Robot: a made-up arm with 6 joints.
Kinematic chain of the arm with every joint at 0, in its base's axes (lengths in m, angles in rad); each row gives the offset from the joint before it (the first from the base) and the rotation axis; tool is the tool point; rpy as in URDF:
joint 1: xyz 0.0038 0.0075 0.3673 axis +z
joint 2: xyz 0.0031 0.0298 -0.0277 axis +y
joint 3: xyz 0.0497 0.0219 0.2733 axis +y
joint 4: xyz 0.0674 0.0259 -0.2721 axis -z
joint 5: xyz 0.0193 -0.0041 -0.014 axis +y
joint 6: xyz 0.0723 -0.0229 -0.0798 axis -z
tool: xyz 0.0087 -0.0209 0.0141 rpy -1.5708 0 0
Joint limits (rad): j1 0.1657..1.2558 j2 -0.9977..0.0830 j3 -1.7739..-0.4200 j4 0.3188..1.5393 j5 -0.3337..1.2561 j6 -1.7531..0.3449
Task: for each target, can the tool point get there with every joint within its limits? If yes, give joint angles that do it. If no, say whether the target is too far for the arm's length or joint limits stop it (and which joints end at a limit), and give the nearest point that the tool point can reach.
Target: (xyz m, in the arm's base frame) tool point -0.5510 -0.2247 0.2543
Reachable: no: joint limits stop it (at a limit: joint 1, joint 2, joint 3, joint 4, joint 5, joint 6) | nearest point -0.0210 0.2427 0.2584 | short by 0.707 m
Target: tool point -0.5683 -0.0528 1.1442
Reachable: no: too far | nearest point -0.2497 -0.0192 0.8952 | short by 0.406 m
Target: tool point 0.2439 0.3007 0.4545
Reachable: yes | joints 0.8488 -0.1520 -0.6669 0.4603 0.3423 -1.1102
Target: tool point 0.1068 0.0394 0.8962
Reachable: yes | joints 0.2842 -0.6832 -1.5304 0.5155 0.3890 -0.1665
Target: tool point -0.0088 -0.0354 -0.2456
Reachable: no: joint limits stop it (at a limit: joint 1, joint 2, joint 3, joint 4) | nearest point 0.2219 0.0829 0.2449 | short by 0.555 m
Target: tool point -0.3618 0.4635 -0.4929
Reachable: no: too far | nearest point -0.0085 0.2621 0.2454 | short by 0.843 m
